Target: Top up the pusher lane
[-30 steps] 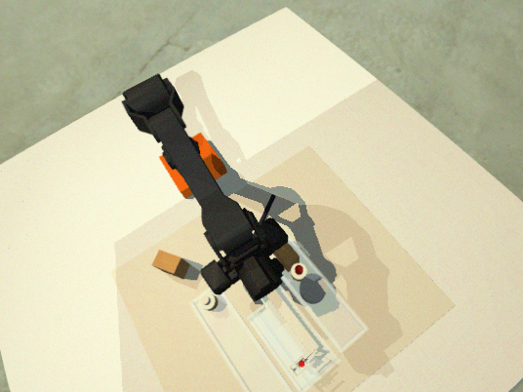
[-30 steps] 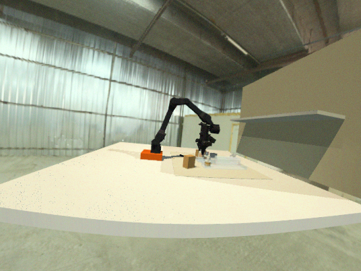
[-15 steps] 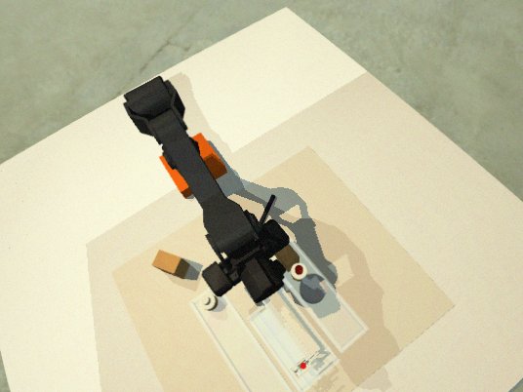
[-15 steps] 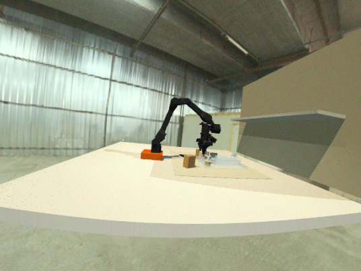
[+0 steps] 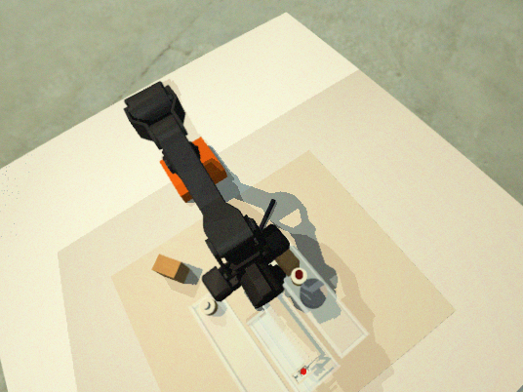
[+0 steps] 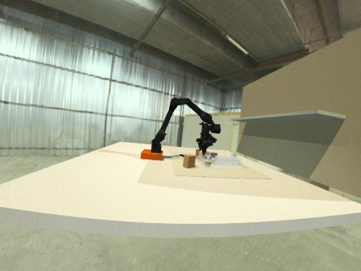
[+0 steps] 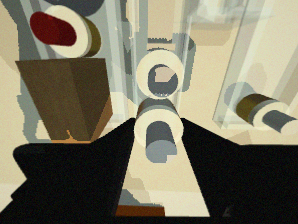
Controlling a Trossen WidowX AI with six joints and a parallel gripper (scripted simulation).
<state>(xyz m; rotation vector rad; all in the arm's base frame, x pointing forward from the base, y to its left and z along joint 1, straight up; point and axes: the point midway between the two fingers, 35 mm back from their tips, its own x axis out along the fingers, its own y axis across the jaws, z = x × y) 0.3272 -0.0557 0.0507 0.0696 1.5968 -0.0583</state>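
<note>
My gripper tip is 80 mm to the right of the brown box, 20 mm short of it and 20 mm above it. The rest, counted from my gripper tip: pale disc: 130 mm ahead, 70 mm to the left, 30 mm below; black rod: 110 mm to the left, 90 mm behind, 50 mm below.
</note>
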